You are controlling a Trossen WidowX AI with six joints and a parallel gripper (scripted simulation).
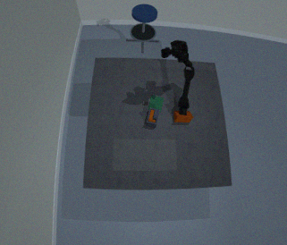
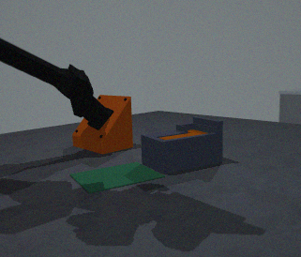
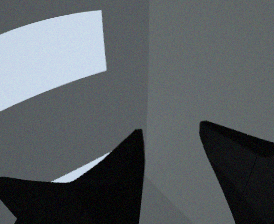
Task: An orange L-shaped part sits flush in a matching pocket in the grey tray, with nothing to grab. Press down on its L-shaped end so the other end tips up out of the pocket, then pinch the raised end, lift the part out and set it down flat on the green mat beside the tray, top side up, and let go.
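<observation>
Now: gripper tip 66 cm above the orange l-shaped part, 24 cm to the right of it and 1 cm short of it. Round my gripper tip: green mat (72 cm below, 8 cm to the left, 1 cm behind).
</observation>
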